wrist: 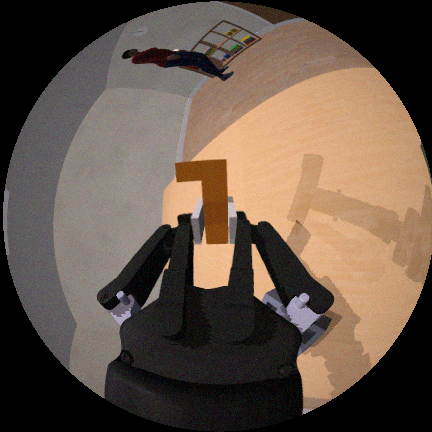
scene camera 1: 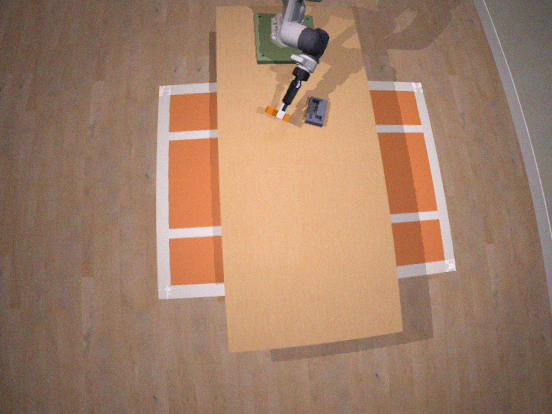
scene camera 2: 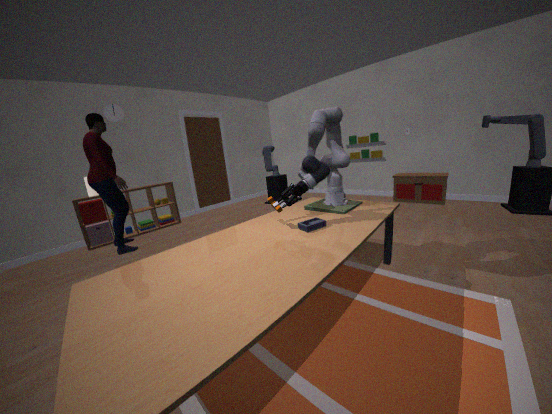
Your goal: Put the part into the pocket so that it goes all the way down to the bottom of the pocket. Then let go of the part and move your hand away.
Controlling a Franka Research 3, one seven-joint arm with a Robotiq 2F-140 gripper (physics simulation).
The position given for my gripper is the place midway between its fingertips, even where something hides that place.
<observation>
My gripper (wrist: 215,206) carries an orange L-shaped part (wrist: 212,172); nothing else touches it. I also see a grey-blue pocket block (wrist: 313,332).
</observation>
